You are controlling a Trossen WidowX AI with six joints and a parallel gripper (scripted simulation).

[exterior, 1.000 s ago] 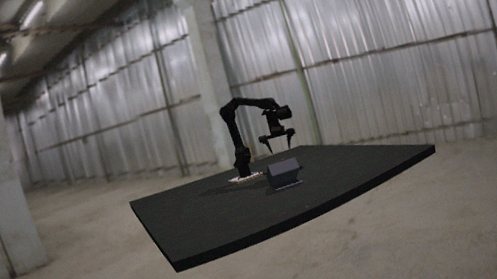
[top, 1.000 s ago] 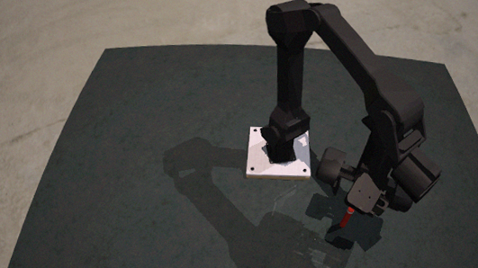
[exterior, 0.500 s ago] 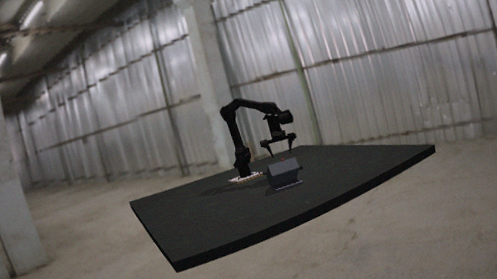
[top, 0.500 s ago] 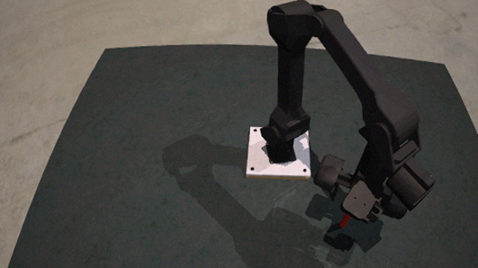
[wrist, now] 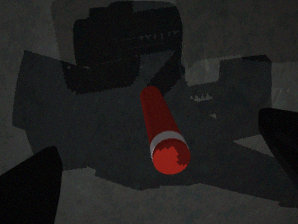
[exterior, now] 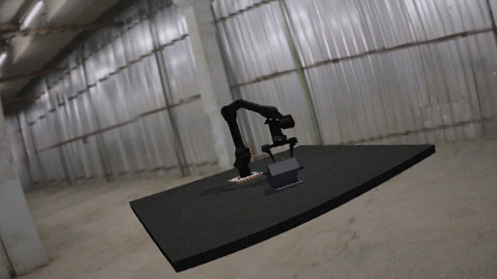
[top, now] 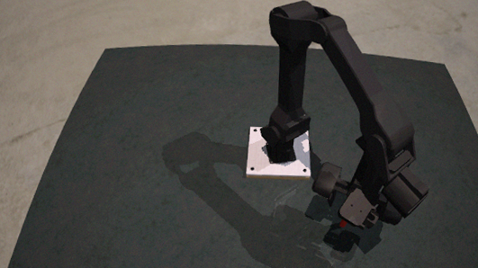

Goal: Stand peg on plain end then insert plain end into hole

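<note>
The red peg lies 1 cm below my gripper tip. Round my gripper tip: sloped grey panel 20 cm ahead, 18 cm to the right.
</note>
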